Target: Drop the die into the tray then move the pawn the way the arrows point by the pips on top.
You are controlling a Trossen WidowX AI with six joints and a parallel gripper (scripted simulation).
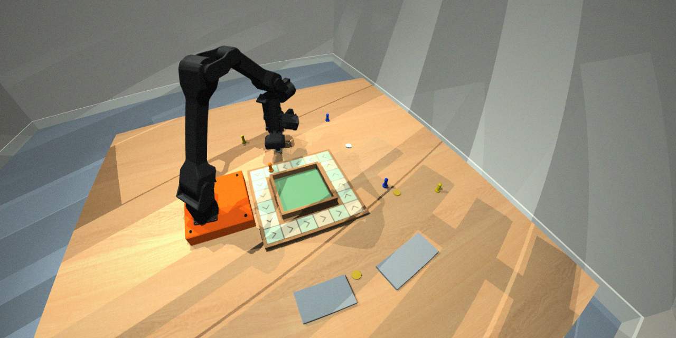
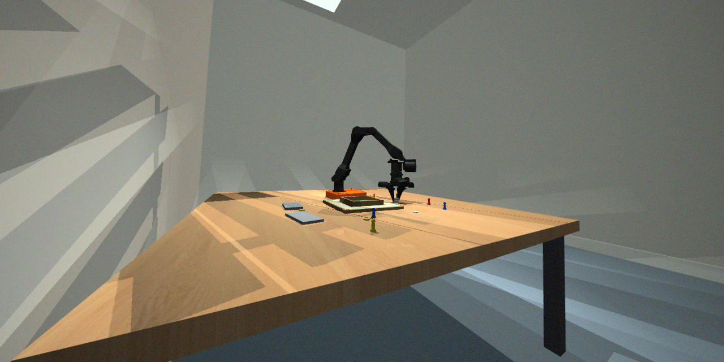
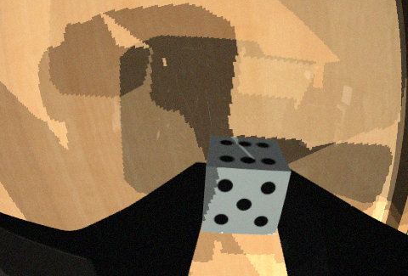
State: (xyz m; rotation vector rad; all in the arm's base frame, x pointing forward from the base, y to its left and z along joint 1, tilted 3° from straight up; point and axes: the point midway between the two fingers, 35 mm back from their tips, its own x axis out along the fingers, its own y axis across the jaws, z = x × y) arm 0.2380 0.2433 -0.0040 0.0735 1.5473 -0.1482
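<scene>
My gripper tip is now 110 mm to the left of the orange pawn, 40 mm past it and 20 mm below it. Also, from my gripper tip: white disc (240 mm ahead, 60 mm to the right, 10 mm below); grey die (right at my gripper tip); green dice tray (220 mm to the right, 30 mm ahead).
</scene>
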